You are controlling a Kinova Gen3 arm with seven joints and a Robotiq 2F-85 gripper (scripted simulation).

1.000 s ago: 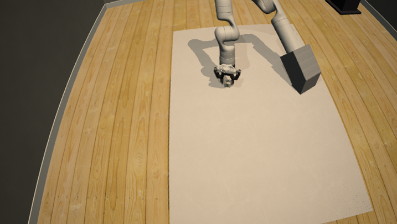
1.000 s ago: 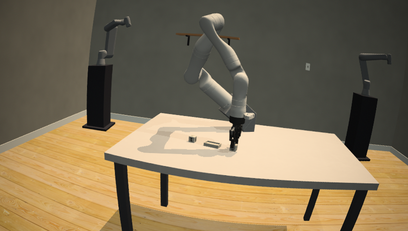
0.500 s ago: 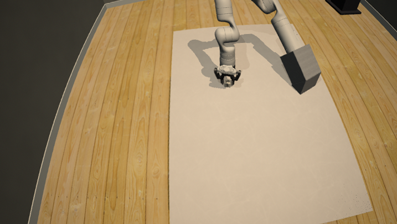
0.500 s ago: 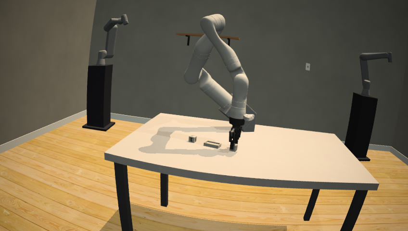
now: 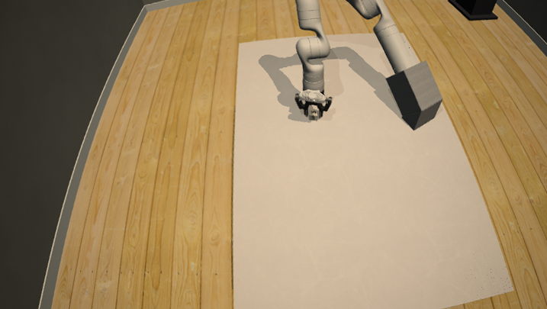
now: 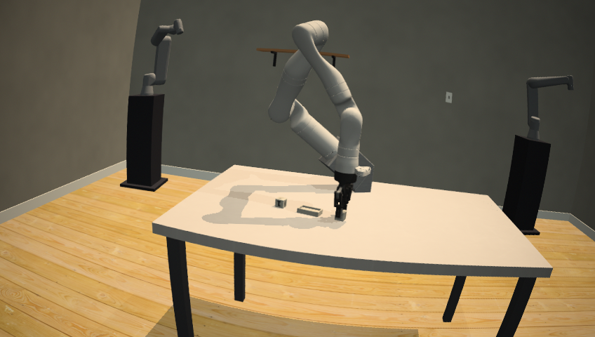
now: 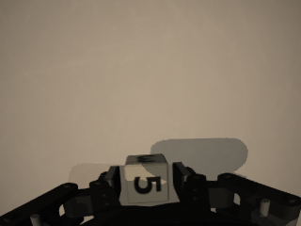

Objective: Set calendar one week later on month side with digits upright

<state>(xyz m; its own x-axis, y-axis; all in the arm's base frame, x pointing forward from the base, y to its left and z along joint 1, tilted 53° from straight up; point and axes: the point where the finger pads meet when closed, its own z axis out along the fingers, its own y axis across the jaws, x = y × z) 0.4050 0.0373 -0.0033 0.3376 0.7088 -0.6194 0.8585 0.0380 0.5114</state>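
Right now the white calendar tray is 100 mm to the right of my hand, 40 mm behind it and 20 mm below it. From my hand the other things lie so: white digit cube 210 mm to the right, 80 mm behind, 10 mm below.
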